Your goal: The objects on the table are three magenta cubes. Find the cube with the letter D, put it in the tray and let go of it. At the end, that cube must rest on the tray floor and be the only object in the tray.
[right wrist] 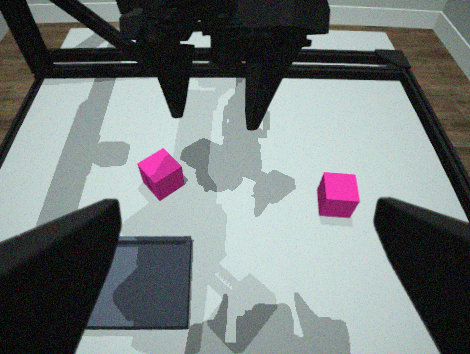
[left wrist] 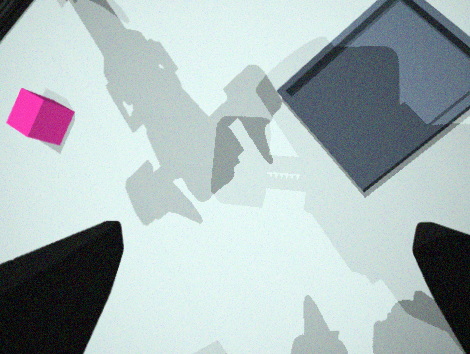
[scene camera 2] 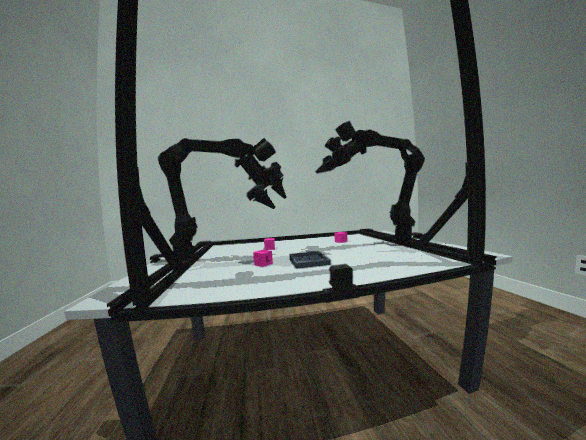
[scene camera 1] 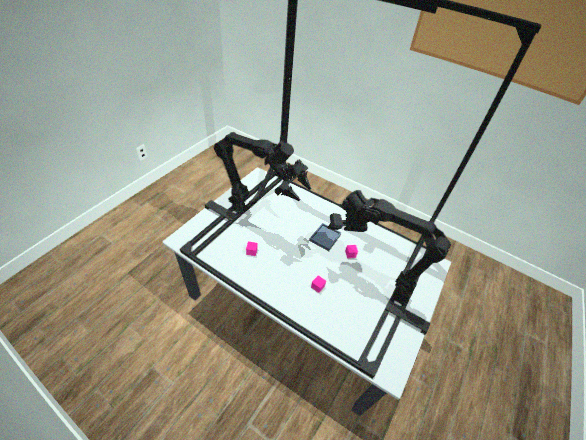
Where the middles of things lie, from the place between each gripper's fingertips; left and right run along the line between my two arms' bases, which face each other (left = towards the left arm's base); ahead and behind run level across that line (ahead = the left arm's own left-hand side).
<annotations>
The dark tray (left wrist: pixel 385 86) is 10 cm behind my left hand, 7 cm to the right of it and 19 cm below it.
I see the dark tray 120 mm behind my right hand, 90 mm to the left of it and 310 mm below it.
</annotations>
